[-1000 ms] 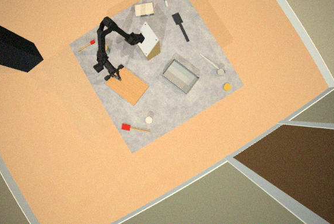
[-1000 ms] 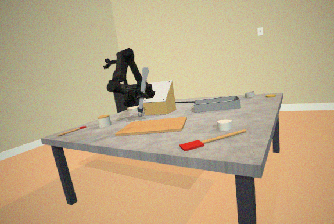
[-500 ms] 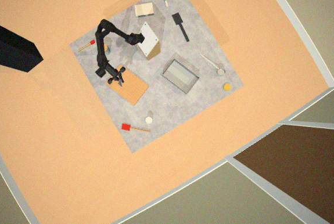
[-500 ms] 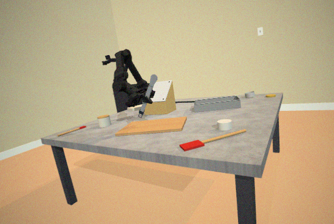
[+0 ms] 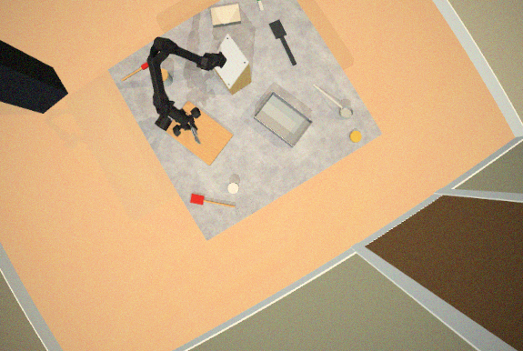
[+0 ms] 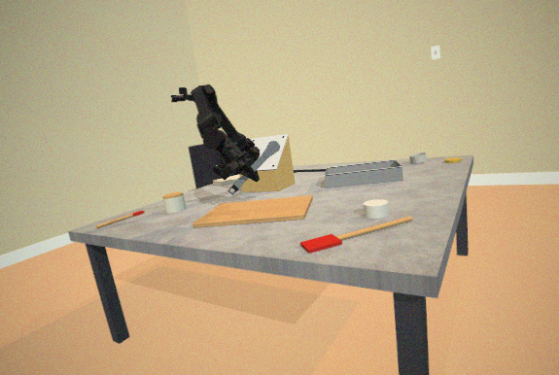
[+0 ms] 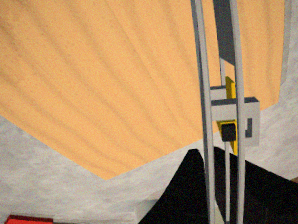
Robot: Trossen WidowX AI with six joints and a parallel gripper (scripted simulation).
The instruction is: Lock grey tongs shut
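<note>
Right now my gripper tip is 50 mm past the yellow piece and 10 mm below it. Also, from my gripper tip: cork-lidded jar: 420 mm behind, 70 mm below; white cup: 390 mm ahead, 30 mm to the right, 90 mm below; wooden board: 20 mm behind, 20 mm to the right, 100 mm below.
</note>
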